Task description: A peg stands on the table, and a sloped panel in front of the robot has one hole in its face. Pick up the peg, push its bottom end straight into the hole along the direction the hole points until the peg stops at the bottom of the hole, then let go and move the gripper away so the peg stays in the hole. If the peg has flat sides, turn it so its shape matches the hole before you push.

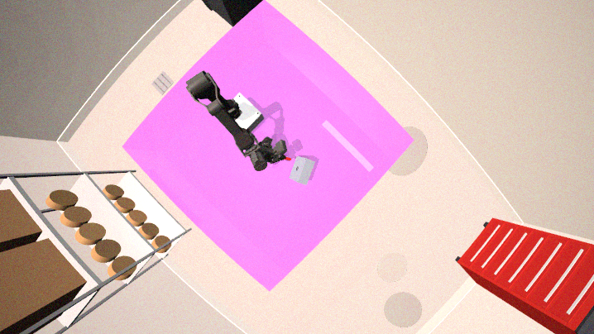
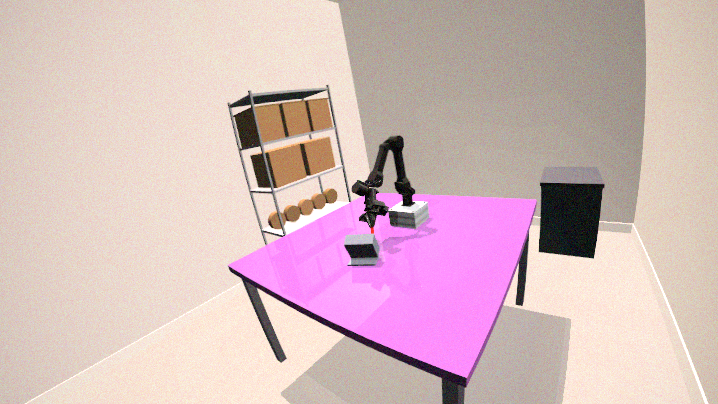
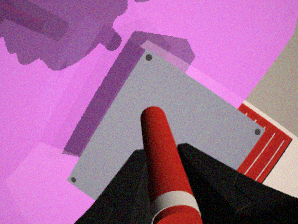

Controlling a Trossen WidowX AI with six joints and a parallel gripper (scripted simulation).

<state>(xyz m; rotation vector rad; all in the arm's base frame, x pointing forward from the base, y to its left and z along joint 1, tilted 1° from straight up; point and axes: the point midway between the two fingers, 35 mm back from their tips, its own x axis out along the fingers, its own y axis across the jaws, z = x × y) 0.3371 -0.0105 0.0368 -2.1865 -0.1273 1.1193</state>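
Now: gripper tip 110 mm short of the grey sloped panel, 10 mm to the right of it and 40 mm above it. Round my gripper tip: red round peg (10 mm behind, 10 mm to the right, 10 mm above).
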